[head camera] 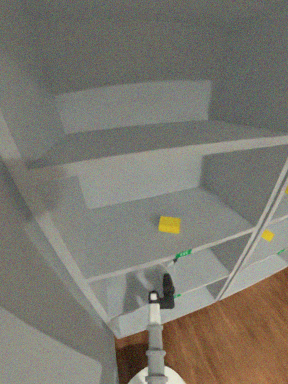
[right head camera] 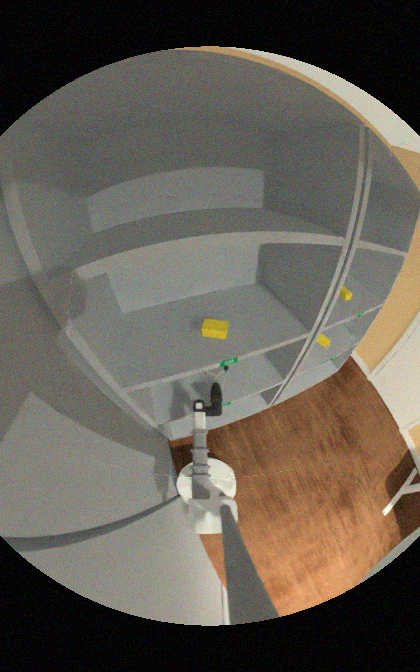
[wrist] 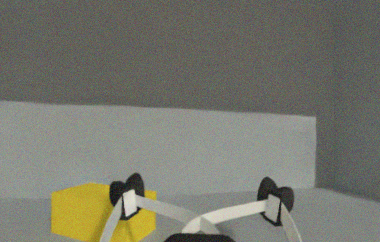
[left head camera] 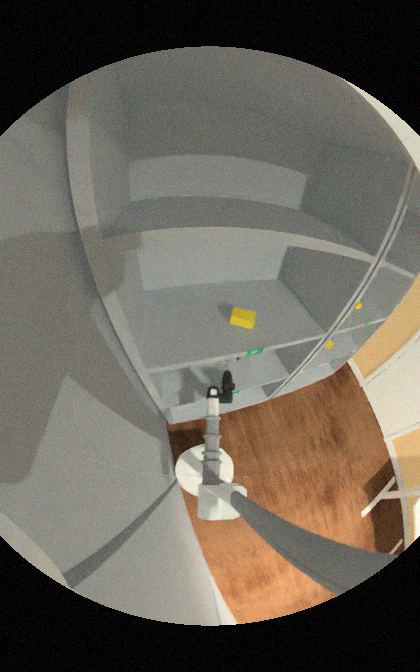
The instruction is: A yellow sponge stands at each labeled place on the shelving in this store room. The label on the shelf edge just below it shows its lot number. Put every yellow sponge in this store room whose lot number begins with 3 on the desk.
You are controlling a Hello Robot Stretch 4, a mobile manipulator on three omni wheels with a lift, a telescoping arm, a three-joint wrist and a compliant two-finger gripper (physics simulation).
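Places are measured from the robot's base along level axes (x left, y back, z up), in metres.
Where they show: gripper, fingertip midpoint: point(wrist: 200, 190).
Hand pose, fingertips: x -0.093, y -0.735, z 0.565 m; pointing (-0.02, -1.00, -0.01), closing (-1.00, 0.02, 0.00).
Observation:
Each offset is from my fingertips to the centre of the thing. "spot": to the spot under its first point.
A yellow sponge @[dx -0.001, dy +0.097, dz +0.421 m] point(head camera: 169, 225) point(left head camera: 243, 318) point(right head camera: 215, 329) lies on the middle shelf, above a green label @[spot: dx -0.045, dy +0.244, dz +0.380 m] point(head camera: 183, 254) point(left head camera: 255, 352) point(right head camera: 229, 361) too blurred to read. My gripper point(head camera: 170, 264) point(left head camera: 230, 361) point(right head camera: 216, 371) point(wrist: 200, 190) is open, in the compartment below that shelf, its fingertips partly hidden by the shelf edge. In the wrist view a yellow sponge @[dx +0.109, dy -0.031, dz -0.036 m] point(wrist: 80, 212) lies ahead, partly behind the left fingertip, not between the fingers. The lower label @[spot: dx -0.056, dy +0.243, dz -0.074 m] point(head camera: 177, 296) point(right head camera: 226, 404) is partly hidden by the gripper. Two sponges @[dx -0.900, dy -0.176, dz -0.036 m] point(head camera: 268, 235) point(left head camera: 358, 305) point(right head camera: 323, 341) show in the right bay. No desk top is recognisable.
The shelf edge point(head camera: 130, 268) runs just above the fingers. A double upright point(head camera: 248, 247) point(left head camera: 345, 312) point(right head camera: 327, 312) divides the bays. A grey panel stands close on the left. White legs point(left head camera: 378, 496) point(right head camera: 400, 492) stand on the wooden floor point(left head camera: 310, 450) at right.

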